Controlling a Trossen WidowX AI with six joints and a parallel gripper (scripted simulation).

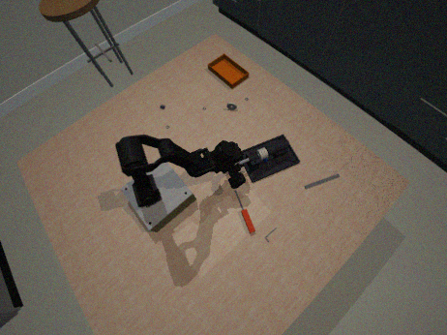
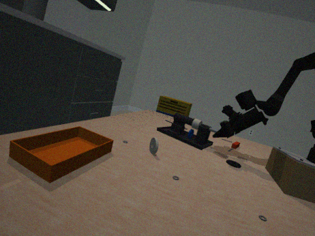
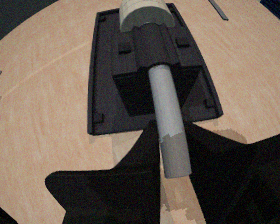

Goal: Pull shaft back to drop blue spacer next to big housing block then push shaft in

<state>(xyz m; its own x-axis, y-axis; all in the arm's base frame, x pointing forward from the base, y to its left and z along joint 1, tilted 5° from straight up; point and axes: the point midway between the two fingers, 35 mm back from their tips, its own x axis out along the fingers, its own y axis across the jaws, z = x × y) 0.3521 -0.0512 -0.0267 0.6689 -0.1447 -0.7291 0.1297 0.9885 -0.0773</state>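
My gripper tip is 30 mm short of the grey shaft and 30 mm below it. The rest, counted from my gripper tip: blue spacer (100 mm ahead, 10 mm to the right, 30 mm below); dark fixture base (130 mm ahead, 20 mm to the right, 10 mm below); pale spacer (80 mm ahead, 10 mm to the right, 20 mm above).
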